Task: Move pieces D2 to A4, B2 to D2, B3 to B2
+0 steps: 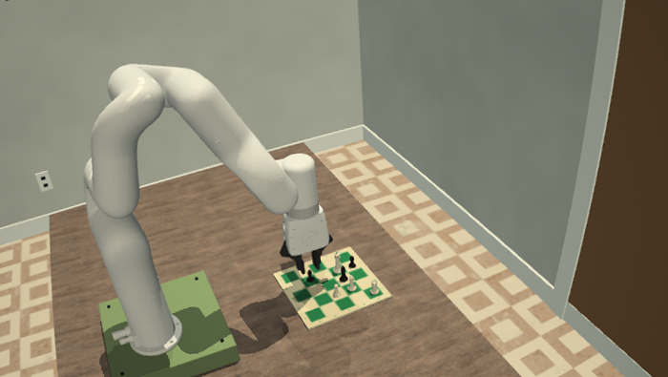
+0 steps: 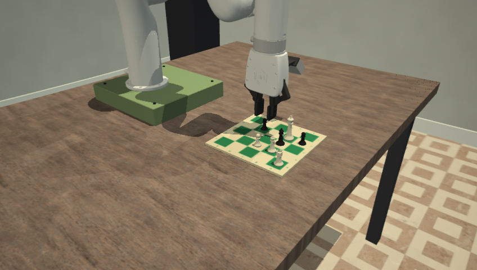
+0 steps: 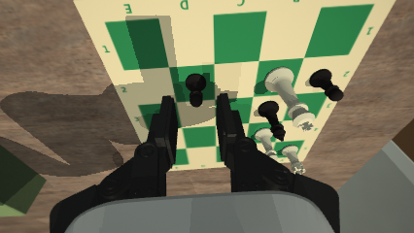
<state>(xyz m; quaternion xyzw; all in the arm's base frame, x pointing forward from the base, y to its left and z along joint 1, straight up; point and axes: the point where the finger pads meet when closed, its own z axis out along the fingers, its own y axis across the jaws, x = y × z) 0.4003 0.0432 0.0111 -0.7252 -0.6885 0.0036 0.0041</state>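
My hand is 70 mm short of the black bishop, 40 mm to the left of it and 40 mm above it. From my hand the other things lie so: chessboard: 60 mm below, 40 mm to the right, 40 mm ahead; then white pawn: 80 mm to the right, 40 mm below, 30 mm ahead; then white king: 80 mm ahead, 30 mm below.
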